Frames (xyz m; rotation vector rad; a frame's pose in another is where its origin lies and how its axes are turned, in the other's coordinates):
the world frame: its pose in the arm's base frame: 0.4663 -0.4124 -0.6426 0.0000 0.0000 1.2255
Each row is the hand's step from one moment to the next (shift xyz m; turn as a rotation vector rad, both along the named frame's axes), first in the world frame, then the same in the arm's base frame.
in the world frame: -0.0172 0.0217 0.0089 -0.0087 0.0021 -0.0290
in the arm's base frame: -0.0262 -0.0088 0.0089 -0.0049 -0.0075 -0.0290
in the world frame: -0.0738 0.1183 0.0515 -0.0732 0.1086 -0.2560
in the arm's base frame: -0.1363 -0.0294 0.0515 -0.1270 -0.0321 -0.2560
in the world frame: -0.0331 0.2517 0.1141 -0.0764 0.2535 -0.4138
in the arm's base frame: -0.2480 0.0540 0.1141 -0.2644 0.0139 -0.4138
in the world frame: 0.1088 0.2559 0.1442 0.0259 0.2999 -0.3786
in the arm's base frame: -0.2040 0.1890 0.1442 -0.2734 0.1259 -0.3786
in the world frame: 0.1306 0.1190 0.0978 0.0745 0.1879 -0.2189
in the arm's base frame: -0.0678 0.1632 0.0978 -0.1516 0.1337 -0.2189
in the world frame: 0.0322 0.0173 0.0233 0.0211 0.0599 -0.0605
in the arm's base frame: -0.0054 0.0362 0.0233 -0.0492 0.0401 -0.0605
